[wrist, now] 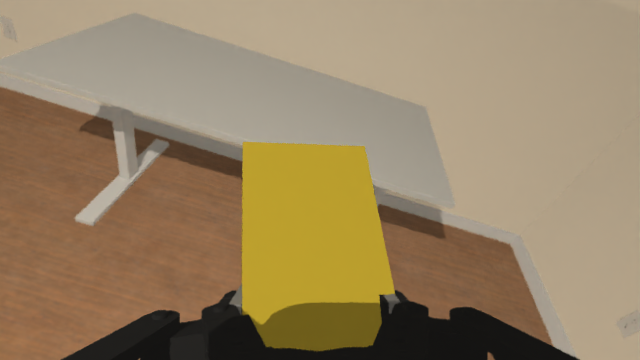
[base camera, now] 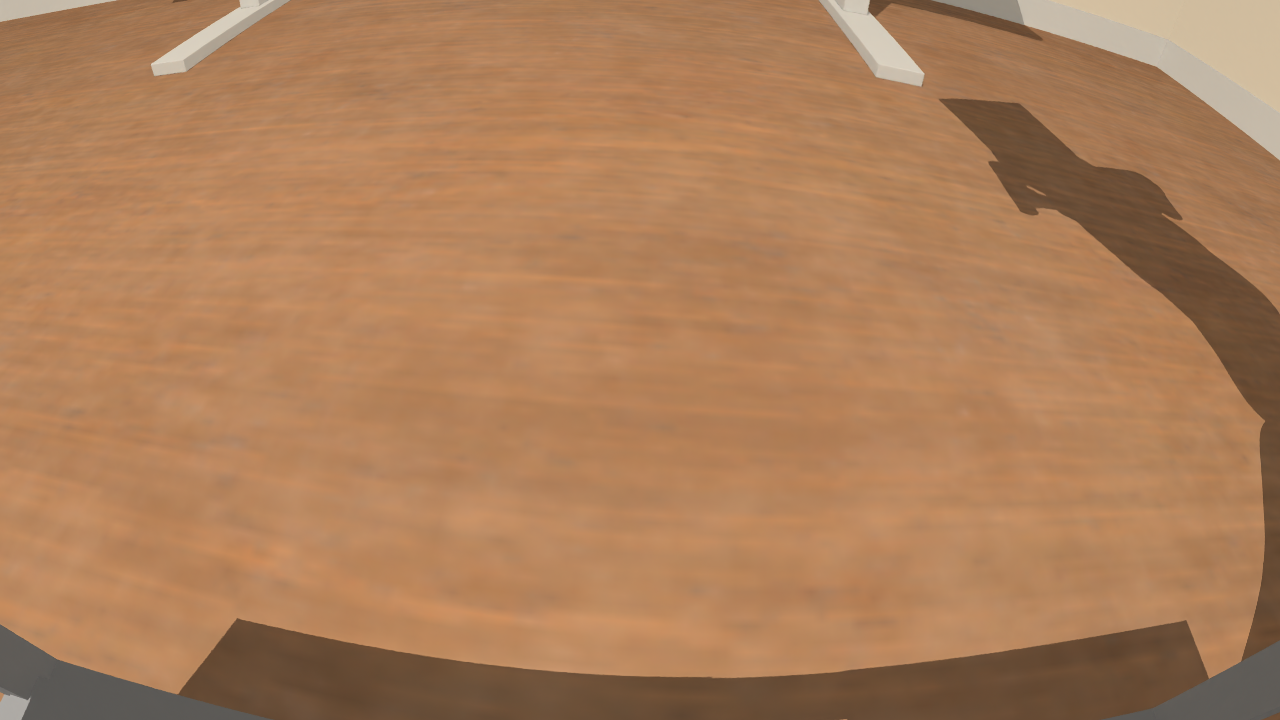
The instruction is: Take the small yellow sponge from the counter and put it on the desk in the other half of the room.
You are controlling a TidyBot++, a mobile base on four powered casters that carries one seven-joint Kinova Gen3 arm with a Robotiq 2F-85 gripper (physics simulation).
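Frame: origin at the arm's base, x ahead, y left, z up, level; centimetres.
Seen in the pictures: gripper, fingertip midpoint: (wrist: pixel 313 300).
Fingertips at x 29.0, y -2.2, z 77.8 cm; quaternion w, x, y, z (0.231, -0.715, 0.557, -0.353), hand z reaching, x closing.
Note:
A point is followed by its place in that frame.
The yellow sponge (wrist: pixel 310 220) {x 30.2, y -0.8, z 81.9 cm} is held between the two black fingers of my gripper (wrist: pixel 313 300) {x 29.0, y -2.2, z 77.8 cm} in the wrist view, and sticks out away from them. The gripper is shut on it. The desk (wrist: pixel 280 100) {x 139.4, y 13.4, z 32.3 cm} has a bare grey-white top and stands against the wall beyond the sponge, which hides part of its front edge. In the base camera view the two feet of the desk (base camera: pixel 223 37) {x 124.5, y 79.9, z -38.2 cm} (base camera: pixel 872 44) {x 118.5, y -38.2, z -37.2 cm} show at the top, left and right of the middle. The counter does not show in either view.
Brown wooden floor (base camera: pixel 626 358) {x 45.2, y -0.3, z -39.6 cm} (wrist: pixel 150 280) {x 92.6, y 44.9, z -39.6 cm} lies between the base and the desk. A beige wall (wrist: pixel 500 100) {x 183.0, y -89.8, z 46.6 cm} with a pale skirting board (wrist: pixel 480 227) {x 180.5, y -127.9, z -33.6 cm} runs behind the desk and meets another wall at the right corner. The arm's shadow (base camera: pixel 1136 232) {x 73.2, y -65.8, z -39.7 cm} falls on the floor at the right.

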